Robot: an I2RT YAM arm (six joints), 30 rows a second.
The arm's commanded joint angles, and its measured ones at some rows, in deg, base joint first. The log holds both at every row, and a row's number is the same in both.
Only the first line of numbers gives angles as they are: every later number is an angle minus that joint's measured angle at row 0.
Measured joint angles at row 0:
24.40, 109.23, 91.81, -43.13, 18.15, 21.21
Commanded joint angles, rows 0 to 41:
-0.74, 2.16, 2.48, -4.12, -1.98, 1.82
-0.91, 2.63, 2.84, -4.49, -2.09, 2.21
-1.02, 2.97, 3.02, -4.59, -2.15, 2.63
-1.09, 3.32, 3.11, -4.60, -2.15, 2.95
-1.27, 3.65, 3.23, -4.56, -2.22, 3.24
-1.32, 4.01, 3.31, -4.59, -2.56, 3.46
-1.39, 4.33, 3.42, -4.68, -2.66, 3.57
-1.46, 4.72, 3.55, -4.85, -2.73, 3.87
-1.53, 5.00, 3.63, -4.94, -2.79, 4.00
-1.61, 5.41, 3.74, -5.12, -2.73, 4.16
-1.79, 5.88, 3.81, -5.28, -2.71, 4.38
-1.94, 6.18, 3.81, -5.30, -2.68, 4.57
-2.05, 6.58, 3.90, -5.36, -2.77, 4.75
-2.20, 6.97, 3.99, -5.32, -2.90, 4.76
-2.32, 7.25, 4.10, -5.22, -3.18, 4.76
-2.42, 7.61, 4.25, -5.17, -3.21, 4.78
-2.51, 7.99, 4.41, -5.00, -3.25, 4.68
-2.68, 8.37, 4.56, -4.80, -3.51, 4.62
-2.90, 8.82, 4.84, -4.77, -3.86, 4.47
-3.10, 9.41, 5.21, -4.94, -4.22, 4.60
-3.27, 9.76, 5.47, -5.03, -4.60, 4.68
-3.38, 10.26, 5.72, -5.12, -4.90, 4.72
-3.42, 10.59, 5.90, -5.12, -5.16, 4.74
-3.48, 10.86, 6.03, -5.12, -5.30, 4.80
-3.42, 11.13, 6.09, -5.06, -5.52, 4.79
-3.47, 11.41, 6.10, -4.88, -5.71, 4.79
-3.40, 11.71, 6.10, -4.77, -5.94, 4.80
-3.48, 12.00, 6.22, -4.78, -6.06, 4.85
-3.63, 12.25, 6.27, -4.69, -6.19, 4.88
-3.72, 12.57, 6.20, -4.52, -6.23, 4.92
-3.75, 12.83, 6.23, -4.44, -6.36, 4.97
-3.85, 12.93, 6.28, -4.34, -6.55, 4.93
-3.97, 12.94, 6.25, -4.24, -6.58, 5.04
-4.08, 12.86, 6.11, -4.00, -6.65, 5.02
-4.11, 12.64, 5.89, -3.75, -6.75, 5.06
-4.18, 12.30, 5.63, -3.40, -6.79, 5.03
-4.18, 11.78, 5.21, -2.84, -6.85, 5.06
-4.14, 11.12, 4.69, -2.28, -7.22, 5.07
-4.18, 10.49, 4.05, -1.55, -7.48, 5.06
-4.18, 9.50, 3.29, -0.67, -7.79, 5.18
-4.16, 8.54, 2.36, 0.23, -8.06, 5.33
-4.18, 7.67, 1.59, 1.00, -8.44, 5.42
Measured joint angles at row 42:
-3.87, 10.82, 3.45, -1.03, -6.64, 4.44
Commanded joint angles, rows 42 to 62:
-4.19, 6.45, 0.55, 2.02, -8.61, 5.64
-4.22, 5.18, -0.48, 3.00, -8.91, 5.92
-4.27, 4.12, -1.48, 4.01, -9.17, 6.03
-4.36, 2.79, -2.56, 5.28, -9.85, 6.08
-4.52, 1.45, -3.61, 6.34, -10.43, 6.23
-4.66, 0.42, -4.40, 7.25, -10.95, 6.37
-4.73, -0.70, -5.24, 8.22, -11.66, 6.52
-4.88, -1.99, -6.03, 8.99, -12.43, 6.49
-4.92, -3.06, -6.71, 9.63, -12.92, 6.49
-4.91, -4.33, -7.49, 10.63, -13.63, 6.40
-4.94, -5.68, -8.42, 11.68, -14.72, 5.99
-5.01, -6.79, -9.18, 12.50, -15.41, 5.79
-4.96, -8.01, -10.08, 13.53, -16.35, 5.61
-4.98, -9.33, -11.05, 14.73, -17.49, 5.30
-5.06, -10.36, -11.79, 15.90, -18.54, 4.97
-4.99, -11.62, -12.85, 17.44, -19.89, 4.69
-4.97, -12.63, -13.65, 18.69, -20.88, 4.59
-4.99, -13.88, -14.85, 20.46, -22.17, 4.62
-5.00, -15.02, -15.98, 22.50, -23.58, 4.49
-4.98, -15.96, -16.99, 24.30, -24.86, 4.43
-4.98, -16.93, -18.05, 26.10, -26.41, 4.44
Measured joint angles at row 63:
-4.81, -14.88, -16.31, 19.64, -21.00, 5.34
